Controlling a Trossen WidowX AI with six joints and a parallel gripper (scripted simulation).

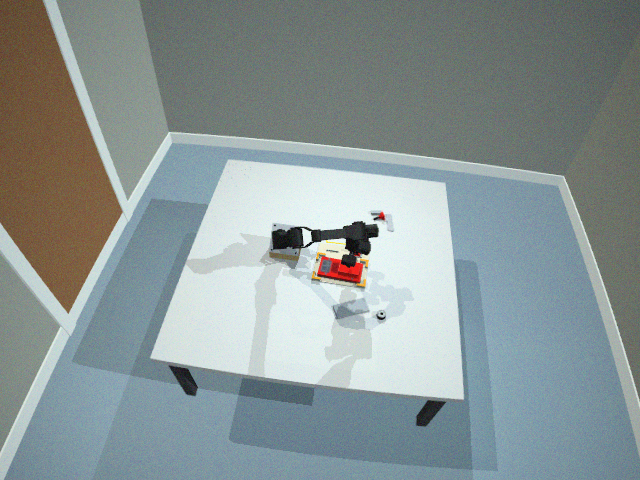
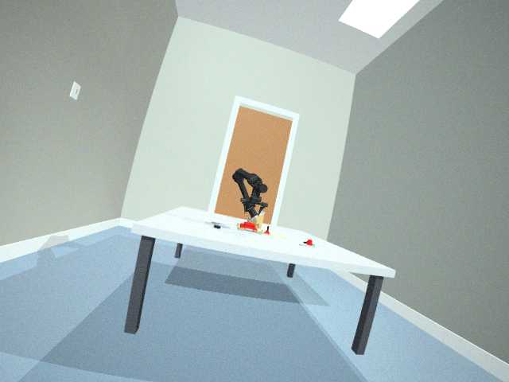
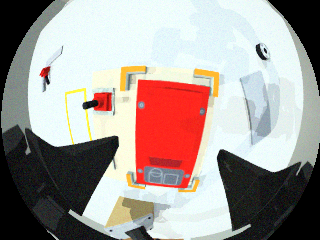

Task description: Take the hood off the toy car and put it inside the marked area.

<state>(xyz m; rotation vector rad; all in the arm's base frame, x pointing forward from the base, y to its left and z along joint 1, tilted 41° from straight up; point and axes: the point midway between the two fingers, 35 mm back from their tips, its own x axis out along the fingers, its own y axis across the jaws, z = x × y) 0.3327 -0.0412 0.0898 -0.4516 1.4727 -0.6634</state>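
Now: gripper tip 7 cm above the red hood. The rest, counted from my gripper tip: wheel (16 cm ahead, 21 cm to the right, 10 cm below).
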